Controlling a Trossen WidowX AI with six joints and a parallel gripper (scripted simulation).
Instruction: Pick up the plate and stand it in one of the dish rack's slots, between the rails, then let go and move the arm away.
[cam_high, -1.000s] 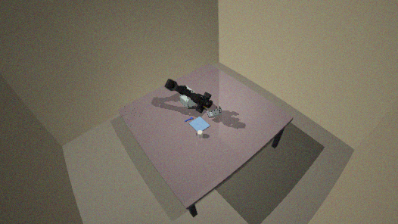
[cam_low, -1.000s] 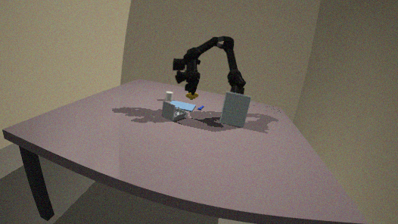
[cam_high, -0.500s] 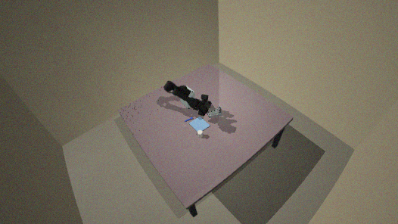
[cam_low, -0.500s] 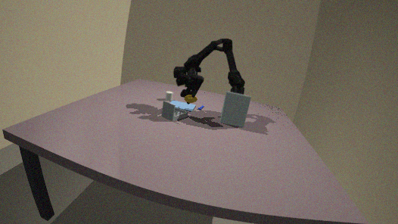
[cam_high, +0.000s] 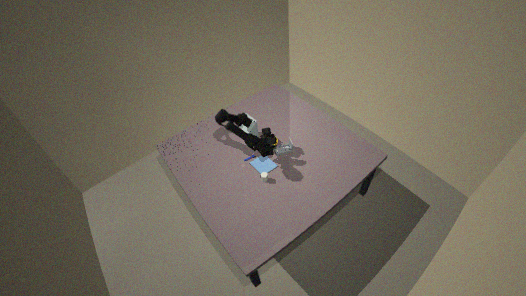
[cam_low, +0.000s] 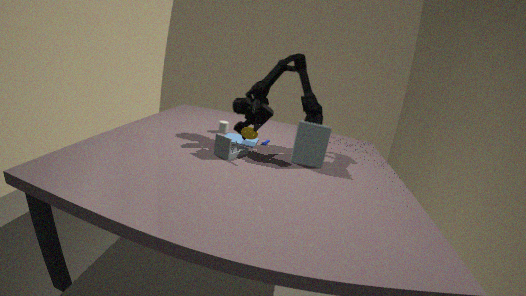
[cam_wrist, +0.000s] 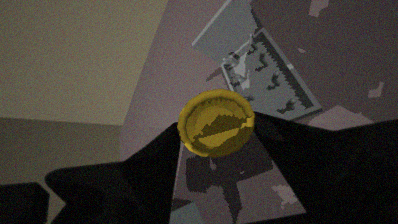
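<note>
Right now my gripper tip is 6 cm short of the dish rack, 5 cm above it and 2 cm to the right of it. Round my gripper tip: light blue mat: 17 cm to the right, 8 cm below, 5 cm ahead; then yellow plate: 1 cm to the right; then blue spoon: 19 cm to the right, 7 cm below, 7 cm behind.
</note>
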